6 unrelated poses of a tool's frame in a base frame.
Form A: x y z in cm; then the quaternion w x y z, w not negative.
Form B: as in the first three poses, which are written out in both.
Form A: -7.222, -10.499, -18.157, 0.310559, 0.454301, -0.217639, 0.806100
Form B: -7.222, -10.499, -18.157, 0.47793, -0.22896, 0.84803, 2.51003
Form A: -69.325, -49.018, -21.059, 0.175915, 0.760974, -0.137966, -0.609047
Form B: -69.325, -49.018, -21.059, 0.77303, -0.14015, -0.61870, 2.78792
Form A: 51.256, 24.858, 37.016, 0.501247, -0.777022, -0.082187, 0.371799
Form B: 51.256, 24.858, 37.016, -0.89797, -0.09498, 0.42967, 2.09151
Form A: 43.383, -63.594, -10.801, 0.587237, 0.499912, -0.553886, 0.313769
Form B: 43.383, -63.594, -10.801, 0.61762, -0.68430, 0.38765, 1.88631
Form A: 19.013, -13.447, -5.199, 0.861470, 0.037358, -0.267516, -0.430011
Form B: 19.013, -13.447, -5.199, 0.07357, -0.52680, -0.84680, 1.06528
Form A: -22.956, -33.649, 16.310, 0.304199, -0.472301, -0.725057, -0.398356
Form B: -22.956, -33.649, 16.310, -0.49580, -0.76113, -0.41817, 2.52340
